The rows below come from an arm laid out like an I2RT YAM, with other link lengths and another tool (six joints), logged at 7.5 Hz.
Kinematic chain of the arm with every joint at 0, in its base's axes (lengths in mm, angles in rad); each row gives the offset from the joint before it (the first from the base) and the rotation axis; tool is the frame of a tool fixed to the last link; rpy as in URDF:
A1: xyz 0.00 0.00 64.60 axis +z
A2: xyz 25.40 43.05 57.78 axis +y
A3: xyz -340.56 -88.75 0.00 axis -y
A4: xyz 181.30 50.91 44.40 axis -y
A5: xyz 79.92 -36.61 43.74 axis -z
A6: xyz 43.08 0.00 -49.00 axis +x
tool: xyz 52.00 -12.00 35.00 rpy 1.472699 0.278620 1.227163
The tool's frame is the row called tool.
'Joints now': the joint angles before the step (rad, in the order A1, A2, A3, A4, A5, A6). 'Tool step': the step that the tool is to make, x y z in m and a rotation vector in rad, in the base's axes. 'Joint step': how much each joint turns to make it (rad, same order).
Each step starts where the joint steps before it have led.
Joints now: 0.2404, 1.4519, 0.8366, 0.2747, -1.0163, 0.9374
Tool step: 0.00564, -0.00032, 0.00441, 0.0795, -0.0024, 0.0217
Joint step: -0.0182, 0.0274, -0.0480, 0.2051, -0.0595, 0.1259
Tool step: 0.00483, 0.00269, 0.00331, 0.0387, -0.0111, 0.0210
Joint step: -0.0013, 0.0262, -0.0182, 0.1231, -0.0280, 0.0670
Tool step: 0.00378, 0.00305, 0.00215, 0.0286, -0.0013, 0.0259
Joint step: 0.0003, 0.0246, -0.0086, 0.0918, -0.0283, 0.0568
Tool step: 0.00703, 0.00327, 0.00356, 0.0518, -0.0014, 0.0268
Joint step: -0.0014, 0.0462, -0.0239, 0.1934, -0.0288, 0.1213
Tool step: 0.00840, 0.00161, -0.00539, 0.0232, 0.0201, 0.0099
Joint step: -0.0034, 0.0488, -0.0168, 0.1162, -0.0113, 0.0710
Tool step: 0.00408, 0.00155, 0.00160, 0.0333, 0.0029, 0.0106
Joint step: 0.0000, 0.0342, -0.0160, 0.1366, -0.0057, 0.0891
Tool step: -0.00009, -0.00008, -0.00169, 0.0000, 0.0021, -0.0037
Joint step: 0.0007, 0.0020, -0.0071, 0.0062, 0.0044, -0.0010
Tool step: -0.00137, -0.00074, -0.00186, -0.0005, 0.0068, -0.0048
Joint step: -0.0003, -0.0030, -0.0104, 0.0011, 0.0046, 0.0004
